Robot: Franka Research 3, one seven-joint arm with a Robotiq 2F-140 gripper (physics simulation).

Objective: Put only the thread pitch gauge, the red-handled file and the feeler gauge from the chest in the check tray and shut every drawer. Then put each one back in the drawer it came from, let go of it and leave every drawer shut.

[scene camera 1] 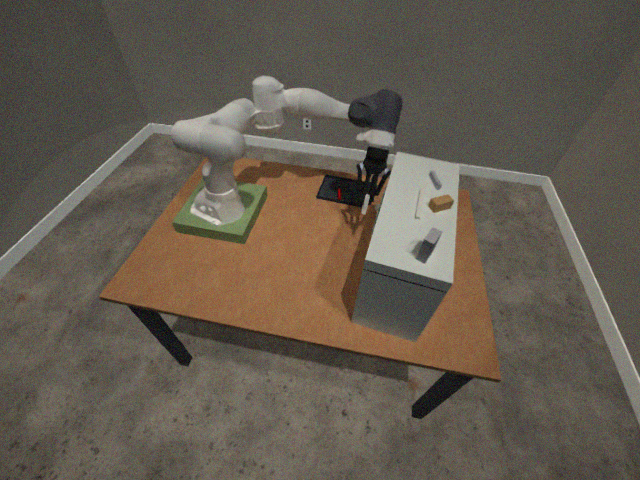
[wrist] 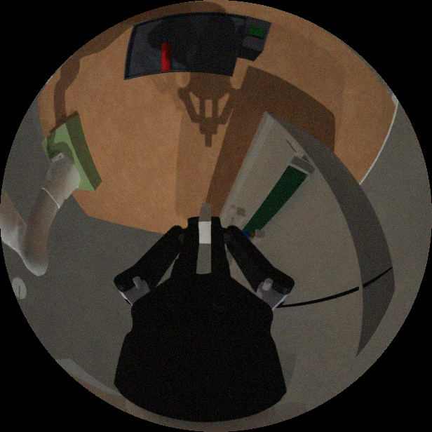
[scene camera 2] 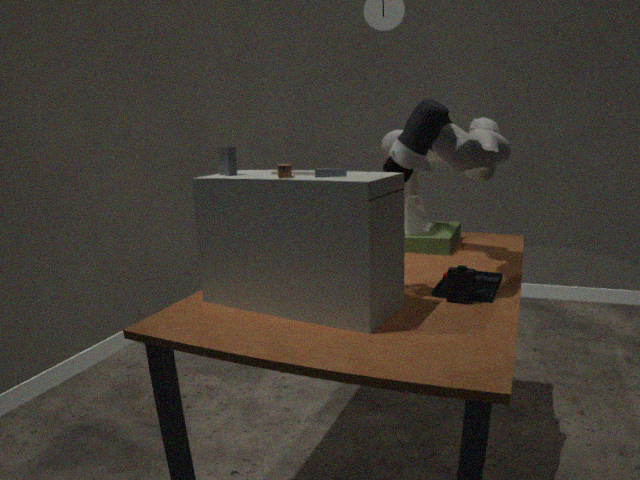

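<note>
The black check tray [scene camera 1: 326,192] [scene camera 2: 485,289] [wrist: 142,55] lies on the table beyond the chest's front side. The red-handled file [scene camera 1: 339,193] [wrist: 166,59] lies in it. The pale grey chest [scene camera 1: 400,302] [scene camera 2: 289,242] [wrist: 340,235] stands on the right of the table. In the wrist view a strip of green drawer lining [wrist: 280,200] shows at its front, so one drawer stands partly open; small blue and yellow bits show at its near end. My gripper [scene camera 1: 366,204] [wrist: 206,211] is shut and empty, close to the chest's front. I cannot make out the thread pitch gauge or feeler gauge.
A dark block with a green patch [scene camera 2: 460,284] [wrist: 255,41] stands at the tray's edge. On the chest top are a grey upright block [scene camera 1: 429,244] [scene camera 2: 227,161], an orange-brown block [scene camera 1: 440,203] [scene camera 2: 284,171], a grey bar [scene camera 1: 435,179] [scene camera 2: 330,172] and a thin pale stick [scene camera 1: 418,204].
</note>
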